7 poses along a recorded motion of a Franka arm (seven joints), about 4.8 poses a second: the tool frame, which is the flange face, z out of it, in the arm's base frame.
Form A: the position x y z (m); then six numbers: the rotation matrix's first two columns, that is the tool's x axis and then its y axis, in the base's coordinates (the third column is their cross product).
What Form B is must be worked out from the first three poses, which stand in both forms.
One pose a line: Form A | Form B
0.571 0.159 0.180 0.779 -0.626 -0.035 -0.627 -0.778 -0.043 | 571 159 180 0.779 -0.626 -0.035 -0.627 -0.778 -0.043
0.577 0.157 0.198 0.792 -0.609 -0.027 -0.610 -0.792 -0.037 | 577 157 198 0.792 -0.609 -0.027 -0.610 -0.792 -0.037
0.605 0.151 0.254 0.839 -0.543 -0.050 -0.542 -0.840 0.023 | 605 151 254 0.839 -0.543 -0.050 -0.542 -0.840 0.023
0.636 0.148 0.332 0.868 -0.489 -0.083 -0.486 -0.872 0.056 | 636 148 332 0.868 -0.489 -0.083 -0.486 -0.872 0.056
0.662 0.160 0.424 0.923 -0.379 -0.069 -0.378 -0.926 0.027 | 662 160 424 0.923 -0.379 -0.069 -0.378 -0.926 0.027
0.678 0.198 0.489 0.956 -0.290 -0.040 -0.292 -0.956 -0.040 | 678 198 489 0.956 -0.290 -0.040 -0.292 -0.956 -0.040
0.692 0.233 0.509 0.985 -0.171 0.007 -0.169 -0.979 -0.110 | 692 233 509 0.985 -0.171 0.007 -0.169 -0.979 -0.110
